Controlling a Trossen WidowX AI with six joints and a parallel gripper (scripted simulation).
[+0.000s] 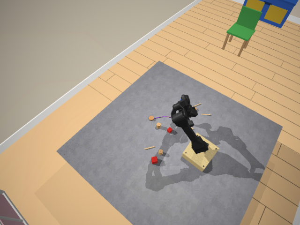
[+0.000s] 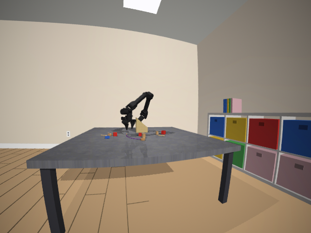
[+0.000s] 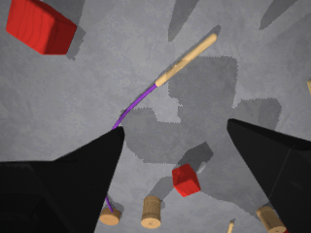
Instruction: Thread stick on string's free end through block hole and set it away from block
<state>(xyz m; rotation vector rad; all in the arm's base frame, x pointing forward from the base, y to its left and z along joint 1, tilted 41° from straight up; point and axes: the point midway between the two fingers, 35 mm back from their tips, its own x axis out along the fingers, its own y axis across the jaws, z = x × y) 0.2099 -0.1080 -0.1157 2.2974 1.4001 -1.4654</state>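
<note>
The stick on the string lies 3 cm behind my gripper tip, 3 cm to the right of it and 6 cm below it. From my gripper tip the other things lie so: blue piece: 13 cm ahead, 22 cm to the right, 5 cm below; then wooden cylinder: 16 cm ahead, 11 cm to the left, 4 cm below; then red wooden block: 7 cm ahead, 10 cm to the left, 4 cm below.
</note>
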